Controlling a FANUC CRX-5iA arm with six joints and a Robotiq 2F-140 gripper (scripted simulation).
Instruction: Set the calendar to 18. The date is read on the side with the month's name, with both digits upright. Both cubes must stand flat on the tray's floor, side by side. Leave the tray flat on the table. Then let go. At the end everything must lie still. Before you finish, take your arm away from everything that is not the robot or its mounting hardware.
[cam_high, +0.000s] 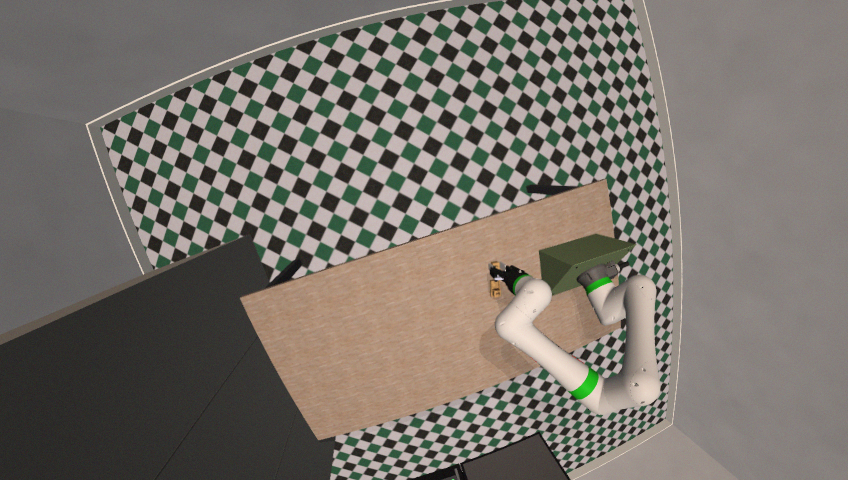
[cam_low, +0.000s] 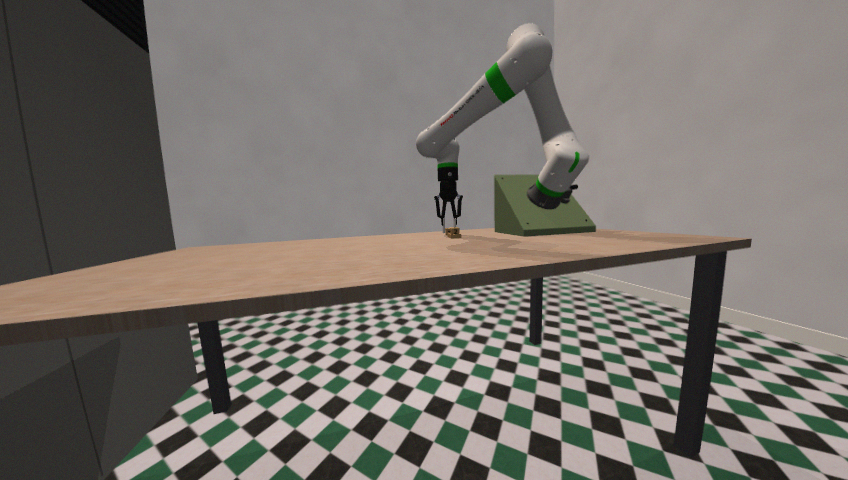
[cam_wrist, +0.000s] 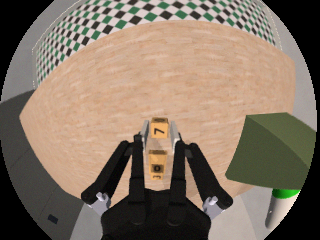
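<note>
Now: hand 20 mm short of the tray, 110 mm to the right of it and 30 mm above it.
</note>
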